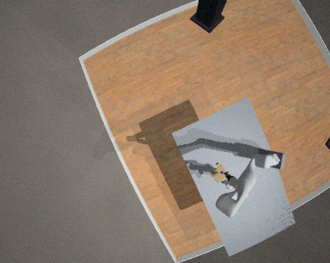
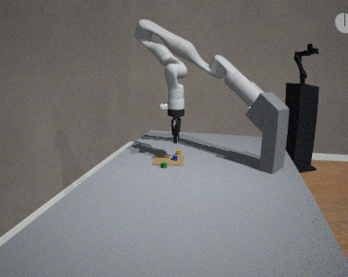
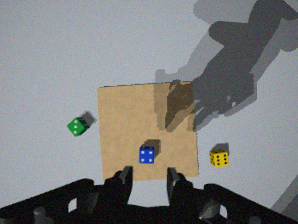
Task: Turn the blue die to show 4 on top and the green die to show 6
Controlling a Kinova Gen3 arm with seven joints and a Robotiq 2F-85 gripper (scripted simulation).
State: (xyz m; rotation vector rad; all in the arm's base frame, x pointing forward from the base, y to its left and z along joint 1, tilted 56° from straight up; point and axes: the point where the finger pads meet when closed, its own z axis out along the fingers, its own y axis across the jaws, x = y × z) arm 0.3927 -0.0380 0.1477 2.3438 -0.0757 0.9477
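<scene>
Now: the green die 100 mm below my hand, 90 mm to the left of it and 70 mm ahead of it. The rest, counted from my hand: blue die: 90 mm below, 10 mm ahead; then tan mat: 100 mm below, 30 mm ahead, 10 mm to the right; then yellow die: 100 mm below, 90 mm to the right, 30 mm behind.
</scene>
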